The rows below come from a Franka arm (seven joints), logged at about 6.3 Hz.
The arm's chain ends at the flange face. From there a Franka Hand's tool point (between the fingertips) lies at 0.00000 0.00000 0.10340 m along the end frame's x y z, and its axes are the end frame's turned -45 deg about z.
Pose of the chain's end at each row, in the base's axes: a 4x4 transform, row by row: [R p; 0 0 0 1], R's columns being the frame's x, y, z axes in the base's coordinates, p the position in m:
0.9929 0.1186 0.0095 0.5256; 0.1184 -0.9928 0.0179 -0.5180; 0.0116 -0.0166 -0.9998 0.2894; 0 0 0 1
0.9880 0.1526 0.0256 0.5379; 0.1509 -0.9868 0.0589 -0.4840; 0.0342 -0.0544 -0.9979 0.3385; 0 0 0 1
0.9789 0.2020 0.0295 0.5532; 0.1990 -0.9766 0.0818 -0.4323; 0.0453 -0.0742 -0.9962 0.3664; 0 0 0 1
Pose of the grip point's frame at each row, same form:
0.6182 0.7859 0.0095 0.5266; 0.7857 -0.6183 0.0179 -0.5161; 0.0199 -0.0035 -0.9998 0.1860; 0 0 0 1
0.5907 0.8065 0.0256 0.5405; 0.8045 -0.5911 0.0589 -0.4779; 0.0626 -0.0143 -0.9979 0.2353; 0 0 0 1
0.5494 0.8350 0.0295 0.5563; 0.8313 -0.5498 0.0818 -0.4238; 0.0845 -0.0204 -0.9962 0.2634; 0 0 0 1

